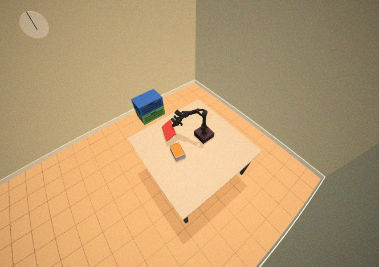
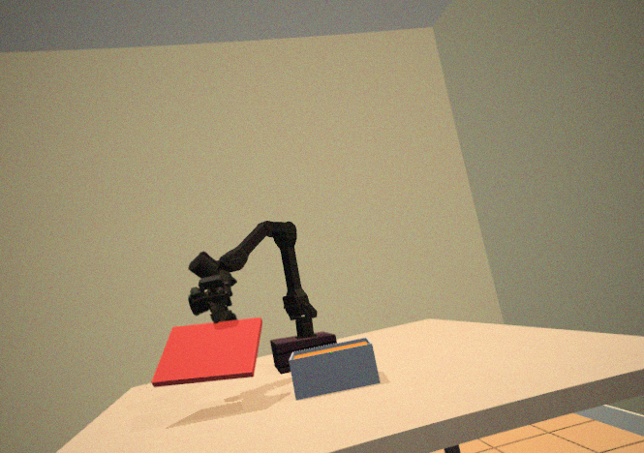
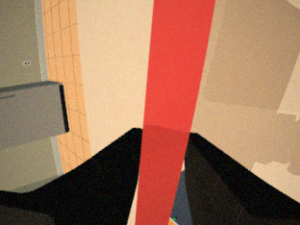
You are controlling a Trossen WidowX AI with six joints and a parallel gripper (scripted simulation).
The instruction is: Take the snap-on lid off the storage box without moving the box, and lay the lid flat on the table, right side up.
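Right now the red lid is 6 cm ahead of my gripper tip, 5 cm below it and 2 cm to the right of it. Round my gripper tip: grey-blue box: 26 cm to the left, 15 cm below, 12 cm ahead.
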